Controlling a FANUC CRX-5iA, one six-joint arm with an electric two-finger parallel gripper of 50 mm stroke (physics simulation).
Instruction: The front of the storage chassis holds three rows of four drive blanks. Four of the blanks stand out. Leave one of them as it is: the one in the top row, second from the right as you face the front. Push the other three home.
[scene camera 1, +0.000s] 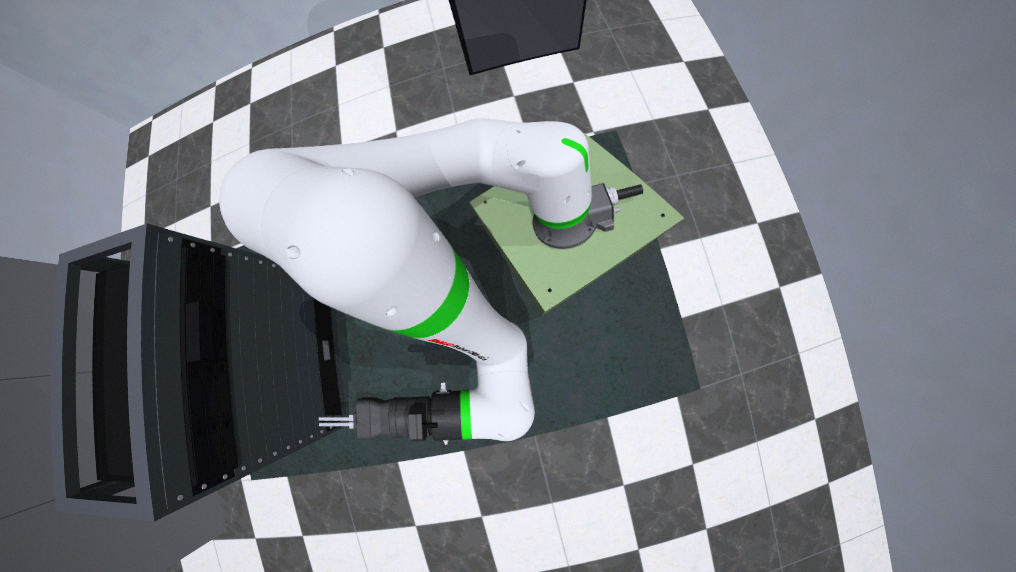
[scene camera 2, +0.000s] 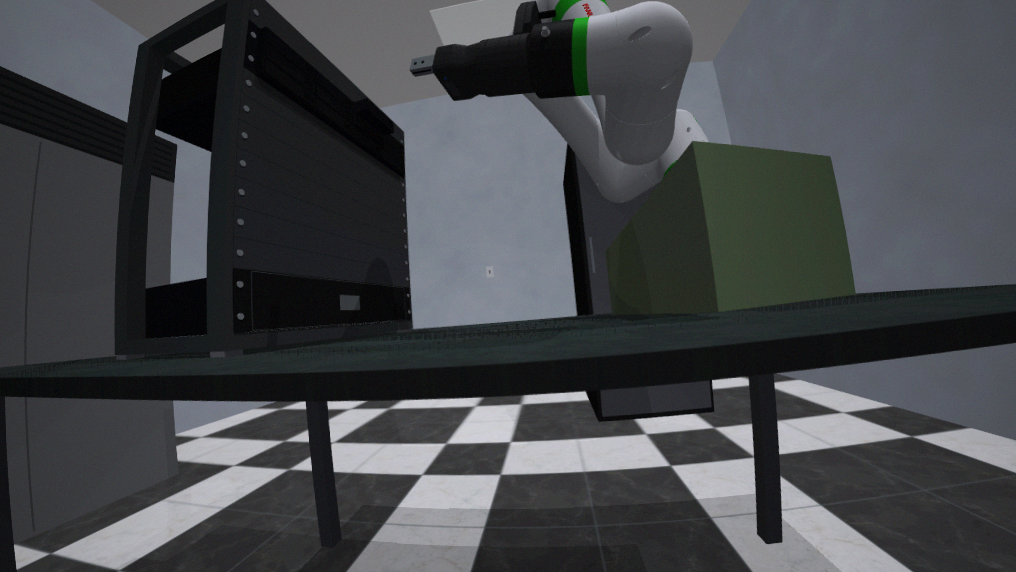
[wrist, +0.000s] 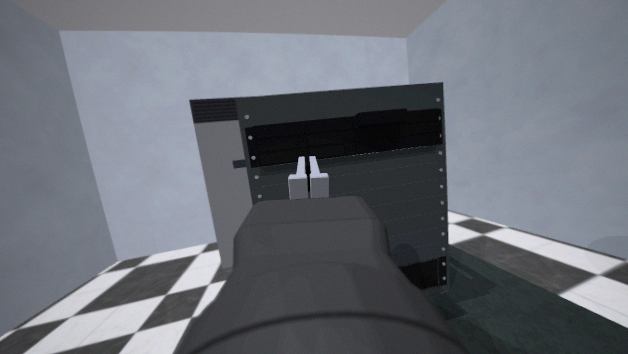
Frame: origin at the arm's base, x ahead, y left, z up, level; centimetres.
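Where they show: gripper, fingertip midpoint: (scene camera 1: 321, 420) (scene camera 2: 413, 67) (wrist: 307, 167); arm's base, link origin: (scene camera 1: 564, 221).
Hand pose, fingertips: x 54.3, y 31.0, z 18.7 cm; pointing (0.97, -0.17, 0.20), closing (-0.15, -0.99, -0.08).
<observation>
Each offset is from my fingertips to the centre of the thing. "*": to the spot under its first point. Level surfaces: height alone.
The storage chassis @[* dy -2.4, dx +21.8, dz +5.0 cm] (scene camera 1: 211, 426) (scene camera 2: 312, 85) (wrist: 300, 142) is a black band across the upper part of the rack front. In the wrist view one blank @[dy -20.6, dx +23.0, dz +7.5 cm] (wrist: 381, 119) (scene camera 1: 204, 332) plainly stands out in the top row, second from the right. The other blanks are very dark; I see none plainly standing out, but cannot tell that all are flush. My gripper (scene camera 1: 319, 422) (scene camera 2: 411, 66) (wrist: 307, 167) is shut and empty. It points at the rack from in front of the chassis's left part, with a gap between fingertips and front. The fingers and gripper body hide part of the rack in the wrist view.
The rack @[dy -16.0, dx +36.4, dz -13.7 cm] (scene camera 1: 150, 397) (scene camera 2: 221, 213) (wrist: 340, 102) stands on the dark green table @[dz -42.9 cm] (scene camera 1: 611, 355) (scene camera 2: 568, 348). Grey panels with screws lie below the chassis. A green block (scene camera 1: 604, 262) (scene camera 2: 774, 227) bears the arm base. A grey cabinet (scene camera 2: 71, 284) (wrist: 212, 165) stands behind the rack.
</observation>
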